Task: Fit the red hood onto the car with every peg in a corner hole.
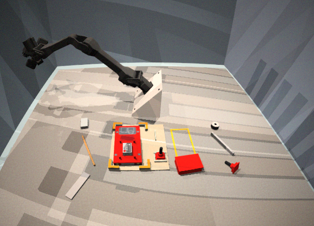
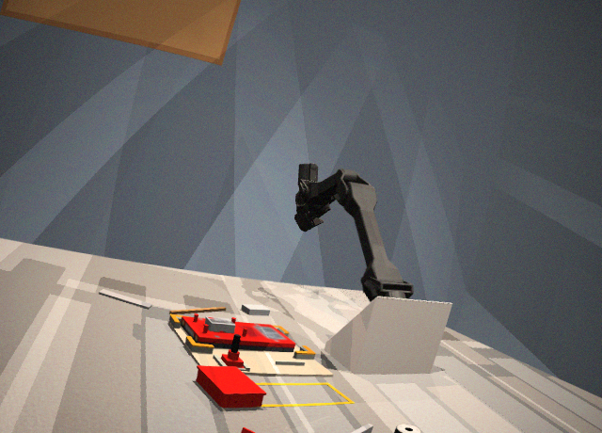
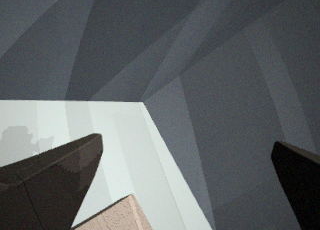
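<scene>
Right now the red hood is 740 mm to the left of my gripper tip, 740 mm ahead of it and 220 mm below it. The rest, counted from my gripper tip: grey bar 930 mm to the left, 660 mm ahead, 230 mm below; grey engine block 640 mm ahead, 520 mm to the left, 210 mm below; wooden stick 600 mm ahead, 350 mm to the left, 240 mm below.
</scene>
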